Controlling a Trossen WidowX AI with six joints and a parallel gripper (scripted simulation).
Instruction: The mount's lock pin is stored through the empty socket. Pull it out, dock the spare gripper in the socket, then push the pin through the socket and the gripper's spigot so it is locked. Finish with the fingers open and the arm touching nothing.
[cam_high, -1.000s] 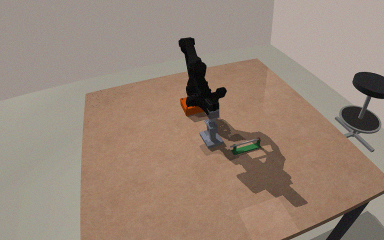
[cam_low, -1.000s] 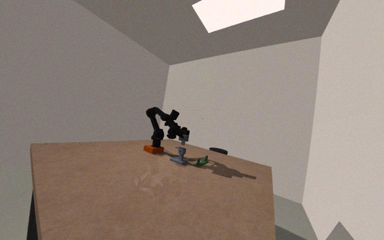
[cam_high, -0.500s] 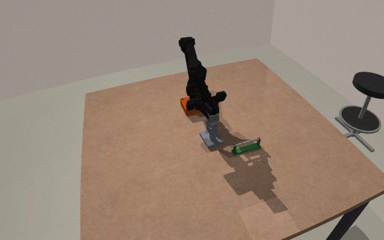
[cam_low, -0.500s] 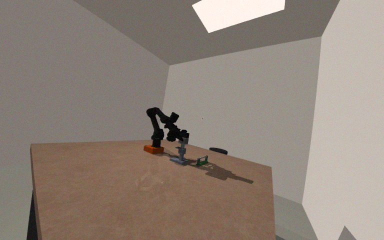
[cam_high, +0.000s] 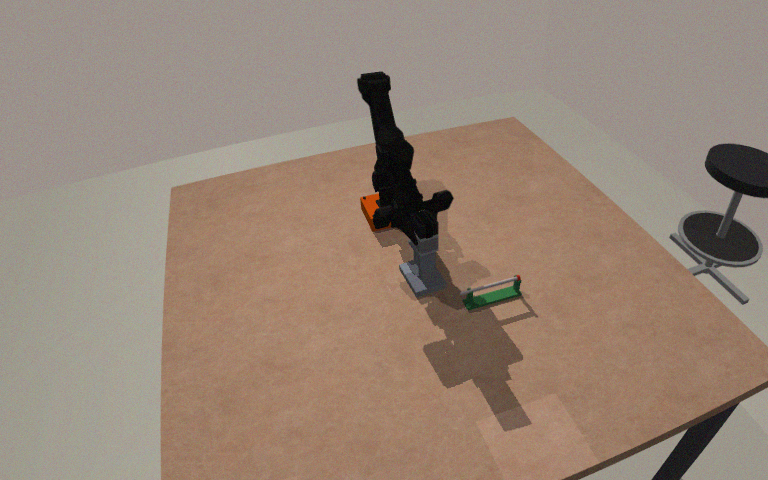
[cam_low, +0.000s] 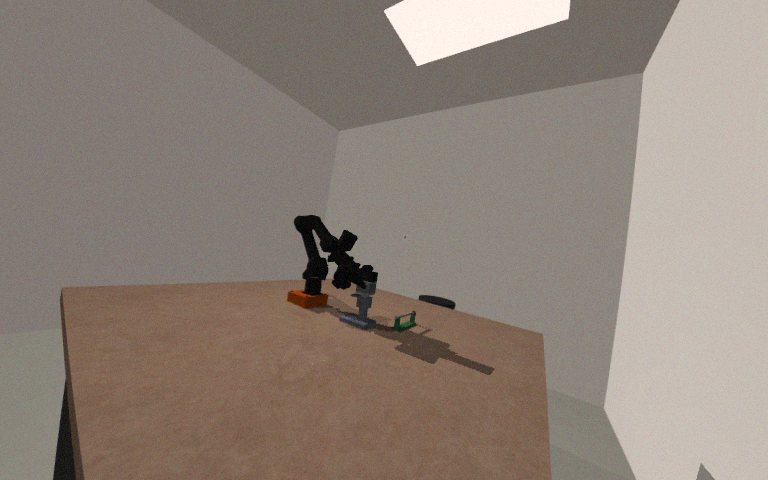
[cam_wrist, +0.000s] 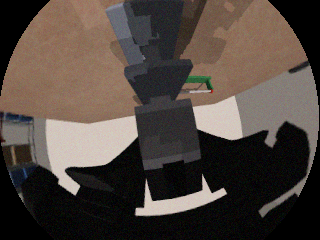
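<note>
Now: the green cradle 12 cm to the left of my gripper tip, 11 cm below it and 11 cm ahead of it. From my gripper tip the other things lie so: spare gripper (1 cm behind); grey mount (8 cm below, 2 cm behind).
</note>
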